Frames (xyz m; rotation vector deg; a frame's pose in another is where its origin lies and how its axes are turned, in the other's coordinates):
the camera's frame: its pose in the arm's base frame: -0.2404 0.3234 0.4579 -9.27 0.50 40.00
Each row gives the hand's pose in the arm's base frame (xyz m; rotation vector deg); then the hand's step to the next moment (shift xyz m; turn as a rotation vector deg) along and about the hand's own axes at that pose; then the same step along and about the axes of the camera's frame.
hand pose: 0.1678 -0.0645 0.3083 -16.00 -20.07 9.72
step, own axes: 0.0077 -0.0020 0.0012 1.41 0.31 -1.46
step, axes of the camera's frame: 0.0051 -0.0050 0.0037 1.59 -0.83 -1.00
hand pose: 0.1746 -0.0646 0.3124 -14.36 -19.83 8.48
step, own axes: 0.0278 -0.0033 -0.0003 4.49 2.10 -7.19
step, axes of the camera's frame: 0.0208 -0.0168 0.0084 6.16 -2.37 -5.72
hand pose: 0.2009 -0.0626 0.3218 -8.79 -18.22 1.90
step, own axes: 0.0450 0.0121 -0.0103 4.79 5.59 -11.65
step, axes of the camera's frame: 0.0433 -0.0199 0.0022 9.52 -0.63 -9.95
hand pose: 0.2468 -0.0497 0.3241 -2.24 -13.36 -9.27
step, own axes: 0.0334 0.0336 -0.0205 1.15 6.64 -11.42
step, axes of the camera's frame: 0.0503 -0.0050 -0.0105 8.00 2.84 -10.18
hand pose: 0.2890 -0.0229 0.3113 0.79 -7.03 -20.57
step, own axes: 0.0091 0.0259 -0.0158 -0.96 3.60 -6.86
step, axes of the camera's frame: 0.0291 0.0053 -0.0113 3.68 2.97 -6.21
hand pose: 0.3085 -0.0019 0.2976 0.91 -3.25 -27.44
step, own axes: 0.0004 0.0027 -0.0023 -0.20 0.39 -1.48
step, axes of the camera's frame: 0.0029 0.0009 -0.0019 0.44 0.49 -1.40
